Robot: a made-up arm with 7 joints. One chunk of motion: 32 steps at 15 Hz.
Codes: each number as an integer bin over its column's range. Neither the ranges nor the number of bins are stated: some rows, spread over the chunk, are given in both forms.
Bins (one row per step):
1: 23 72 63 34 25 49
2: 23 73 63 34 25 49
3: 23 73 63 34 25 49
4: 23 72 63 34 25 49
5: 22 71 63 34 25 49
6: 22 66 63 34 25 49
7: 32 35 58 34 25 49
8: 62 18 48 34 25 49
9: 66 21 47 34 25 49
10: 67 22 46 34 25 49
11: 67 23 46 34 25 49
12: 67 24 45 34 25 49
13: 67 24 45 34 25 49
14: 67 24 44 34 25 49
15: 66 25 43 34 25 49
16: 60 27 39 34 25 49
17: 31 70 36 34 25 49
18: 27 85 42 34 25 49
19: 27 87 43 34 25 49
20: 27 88 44 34 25 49
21: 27 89 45 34 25 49
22: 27 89 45 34 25 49
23: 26 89 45 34 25 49
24: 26 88 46 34 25 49
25: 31 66 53 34 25 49
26: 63 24 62 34 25 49
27: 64 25 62 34 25 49
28: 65 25 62 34 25 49
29: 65 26 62 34 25 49
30: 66 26 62 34 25 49
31: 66 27 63 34 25 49
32: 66 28 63 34 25 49
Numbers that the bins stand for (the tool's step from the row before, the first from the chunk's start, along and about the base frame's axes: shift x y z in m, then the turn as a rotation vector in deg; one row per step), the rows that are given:
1: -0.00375 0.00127 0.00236 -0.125 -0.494 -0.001
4: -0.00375 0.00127 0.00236 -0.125 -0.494 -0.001
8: 0.00177 -0.00418 -0.00082 -0.125 -0.494 -0.001
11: 0.00247 -0.00368 -0.00124 -0.125 -0.494 -0.001
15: 0.00233 -0.00347 -0.00188 -0.125 -0.494 -0.001
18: -0.00318 0.00259 -0.00209 -0.125 -0.494 -0.001
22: -0.00318 0.00299 -0.00145 -0.125 -0.494 -0.001
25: -0.00262 0.00067 0.00024 -0.125 -0.494 -0.001
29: 0.00219 -0.00337 0.00215 -0.125 -0.494 -0.001
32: 0.00233 -0.00317 0.00236 -0.125 -0.494 -0.001
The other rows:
2: -0.00375 0.00137 0.00236 -0.125 -0.494 -0.001
3: -0.00375 0.00137 0.00236 -0.125 -0.494 -0.001
5: -0.00389 0.00117 0.00236 -0.125 -0.494 -0.001
6: -0.00389 0.00067 0.00236 -0.125 -0.494 -0.001
7: -0.00247 -0.00246 0.00130 -0.125 -0.494 -0.001
9: 0.00233 -0.00388 -0.00103 -0.125 -0.494 -0.001
10: 0.00247 -0.00378 -0.00124 -0.125 -0.494 -0.001
12: 0.00247 -0.00358 -0.00145 -0.125 -0.494 -0.001
13: 0.00247 -0.00358 -0.00145 -0.125 -0.494 -0.001
14: 0.00247 -0.00358 -0.00167 -0.125 -0.494 -0.001
16: 0.00148 -0.00327 -0.00273 -0.125 -0.494 -0.001
17: -0.00262 0.00107 -0.00336 -0.125 -0.494 -0.001
19: -0.00318 0.00279 -0.00188 -0.125 -0.494 -0.001
20: -0.00318 0.00289 -0.00167 -0.125 -0.494 -0.001
21: -0.00318 0.00299 -0.00145 -0.125 -0.494 -0.001
23: -0.00332 0.00299 -0.00145 -0.125 -0.494 -0.001
24: -0.00332 0.00289 -0.00124 -0.125 -0.494 -0.001
26: 0.00191 -0.00358 0.00215 -0.125 -0.494 -0.001
27: 0.00205 -0.00347 0.00215 -0.125 -0.494 -0.001
28: 0.00219 -0.00347 0.00215 -0.125 -0.494 -0.001
30: 0.00233 -0.00337 0.00215 -0.125 -0.494 -0.001
31: 0.00233 -0.00327 0.00236 -0.125 -0.494 -0.001

